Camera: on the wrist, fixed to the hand. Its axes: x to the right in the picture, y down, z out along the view.
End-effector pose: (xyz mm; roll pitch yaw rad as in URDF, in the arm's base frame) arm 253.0 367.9 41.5 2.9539 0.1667 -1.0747
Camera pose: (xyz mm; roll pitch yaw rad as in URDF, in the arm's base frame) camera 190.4 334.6 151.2 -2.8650 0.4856 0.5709
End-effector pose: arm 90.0 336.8 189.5 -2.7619 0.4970 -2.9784
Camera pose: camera 62.1 451.8 245.1 -2.5482 -0.0615 -1.4550
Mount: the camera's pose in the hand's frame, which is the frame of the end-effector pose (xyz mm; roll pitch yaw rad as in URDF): -18.7 89.9 -93.0 0.0906 -0.3030 -1.5579
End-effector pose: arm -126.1 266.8 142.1 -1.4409 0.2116 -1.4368
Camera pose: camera -211.2 295.2 47.1 -2.1257 -1.2885 -0.7701
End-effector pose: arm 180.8 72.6 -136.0 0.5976 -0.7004 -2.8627
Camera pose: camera 213.1 -49.9 -168.2 0.8187 0.2157 2.0523
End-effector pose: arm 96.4 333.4 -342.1 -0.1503 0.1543 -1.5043
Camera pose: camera 168.9 373.0 -443.4 -0.0827 -0.4454 -2.9869
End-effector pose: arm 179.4 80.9 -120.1 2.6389 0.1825 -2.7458
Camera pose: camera 162.4 110.6 6.0 -2.7988 0.7917 -1.0051
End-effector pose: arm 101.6 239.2 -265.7 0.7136 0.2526 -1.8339
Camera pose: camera 231.5 225.9 -272.1 -0.1750 0.4001 2.7830
